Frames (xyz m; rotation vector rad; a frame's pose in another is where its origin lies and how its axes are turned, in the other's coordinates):
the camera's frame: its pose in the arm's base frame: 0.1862 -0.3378 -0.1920 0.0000 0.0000 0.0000
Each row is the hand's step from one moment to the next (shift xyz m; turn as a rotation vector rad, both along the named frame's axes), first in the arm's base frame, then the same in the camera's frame.
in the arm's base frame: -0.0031 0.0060 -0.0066 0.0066 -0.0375 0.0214
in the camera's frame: -0.0031 0.0060 -0.0066 0.0066 -0.0375 0.0214
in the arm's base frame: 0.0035 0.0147 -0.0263 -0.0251 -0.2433 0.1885
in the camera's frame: 0.0035 0.0147 -0.0263 -0.0251 -0.2433 0.1885
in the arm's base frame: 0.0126 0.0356 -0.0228 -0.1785 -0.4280 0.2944
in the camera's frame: 0.0126 0.0356 -0.0228 -0.1785 -0.4280 0.2944
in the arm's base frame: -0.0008 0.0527 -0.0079 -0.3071 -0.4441 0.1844
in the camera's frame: -0.0008 0.0527 -0.0079 -0.3071 -0.4441 0.1844
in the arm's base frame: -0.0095 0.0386 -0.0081 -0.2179 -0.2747 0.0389
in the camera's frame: -0.0095 0.0386 -0.0081 -0.2179 -0.2747 0.0389
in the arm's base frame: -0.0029 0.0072 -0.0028 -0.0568 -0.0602 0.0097
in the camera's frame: -0.0029 0.0072 -0.0028 -0.0568 -0.0602 0.0097
